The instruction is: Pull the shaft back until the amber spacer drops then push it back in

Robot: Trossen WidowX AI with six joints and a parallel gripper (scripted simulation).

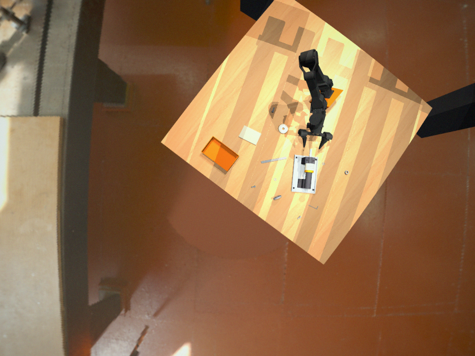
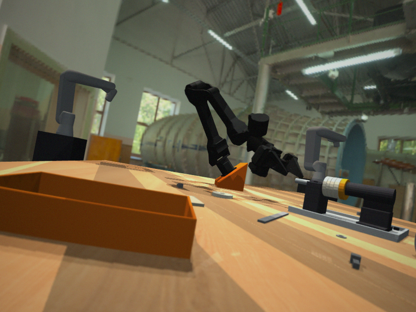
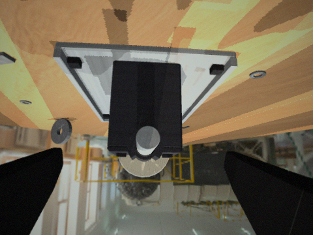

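Now: gripper tip 8 cm short of the grey shaft, 5 cm to the right of it and 1 cm above it. The rest, counted from my gripper tip: white ring: 2 cm behind, 20 cm to the right, 9 cm below; then grey strip: 17 cm ahead, 13 cm to the right, 9 cm below; then amber spacer: 12 cm ahead, 7 cm to the left, 1 cm below.
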